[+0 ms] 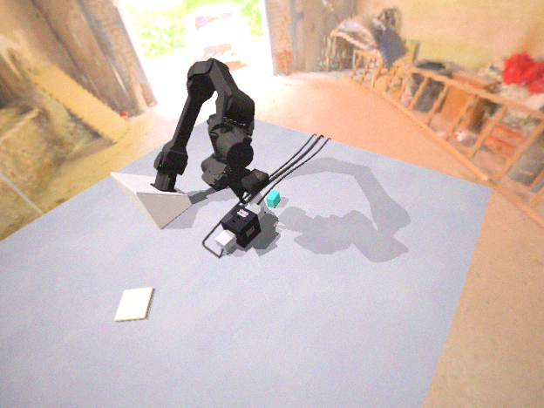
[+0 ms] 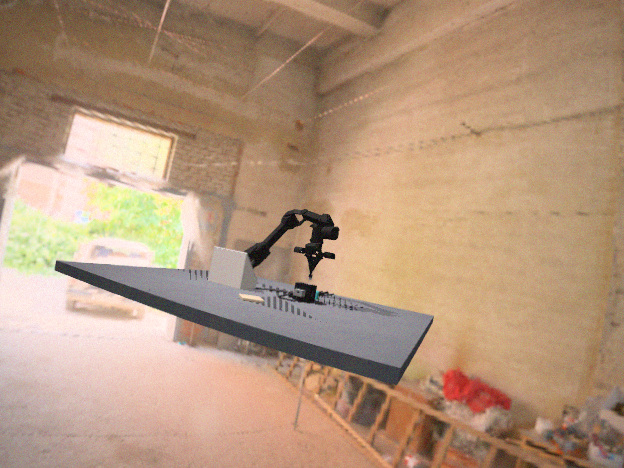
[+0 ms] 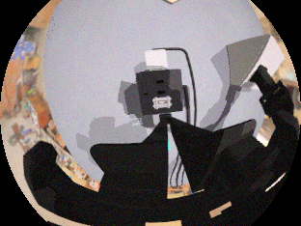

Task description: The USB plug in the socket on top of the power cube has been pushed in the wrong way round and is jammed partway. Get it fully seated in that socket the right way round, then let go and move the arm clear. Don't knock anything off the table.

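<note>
Right now my gripper tip is 2 cm above the USB plug. From my gripper tip the other things lie so: cream flat tile (36 cm to the right, 13 cm below, 9 cm behind); teal block (13 cm to the left, 12 cm below).
</note>
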